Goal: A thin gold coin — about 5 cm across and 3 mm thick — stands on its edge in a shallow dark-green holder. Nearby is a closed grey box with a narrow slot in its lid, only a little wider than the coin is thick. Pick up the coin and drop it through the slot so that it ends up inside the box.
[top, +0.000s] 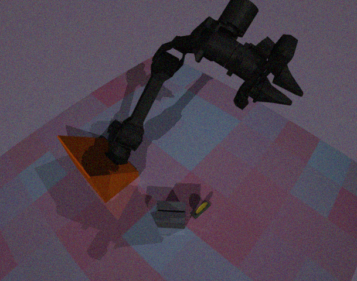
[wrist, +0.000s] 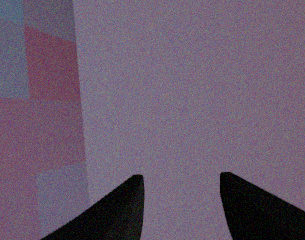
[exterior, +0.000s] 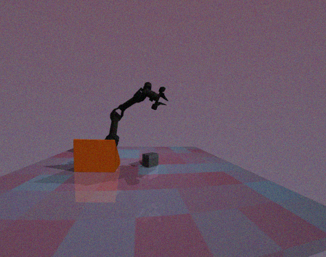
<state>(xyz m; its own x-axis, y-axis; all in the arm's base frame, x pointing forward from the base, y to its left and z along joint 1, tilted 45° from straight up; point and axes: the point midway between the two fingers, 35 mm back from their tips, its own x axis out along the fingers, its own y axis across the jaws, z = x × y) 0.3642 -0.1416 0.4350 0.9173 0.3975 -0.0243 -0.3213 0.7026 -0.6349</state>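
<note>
The gold coin lies 9 cm behind my gripper tip, 15 cm to the right of it and 41 cm below it.
</note>
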